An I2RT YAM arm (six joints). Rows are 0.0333 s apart.
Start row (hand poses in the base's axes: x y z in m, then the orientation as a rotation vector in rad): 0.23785 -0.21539 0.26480 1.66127 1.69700 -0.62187
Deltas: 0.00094 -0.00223 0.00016 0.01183 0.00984 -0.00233; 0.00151 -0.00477 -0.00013 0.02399 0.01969 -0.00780; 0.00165 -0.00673 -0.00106 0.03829 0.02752 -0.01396; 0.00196 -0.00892 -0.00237 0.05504 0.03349 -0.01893; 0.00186 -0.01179 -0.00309 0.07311 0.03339 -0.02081; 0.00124 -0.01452 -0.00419 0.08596 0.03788 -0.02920; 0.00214 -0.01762 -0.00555 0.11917 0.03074 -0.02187
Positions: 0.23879 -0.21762 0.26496 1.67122 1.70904 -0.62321; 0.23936 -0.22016 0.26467 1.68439 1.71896 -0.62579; 0.23950 -0.22212 0.26374 1.69982 1.72815 -0.62515; 0.23981 -0.22431 0.26243 1.71594 1.73827 -0.62028; 0.23971 -0.22718 0.26171 1.73033 1.74708 -0.60710; 0.23909 -0.22991 0.26061 1.74711 1.75127 -0.60534; 0.23999 -0.23301 0.25925 1.76337 1.77030 -0.56894
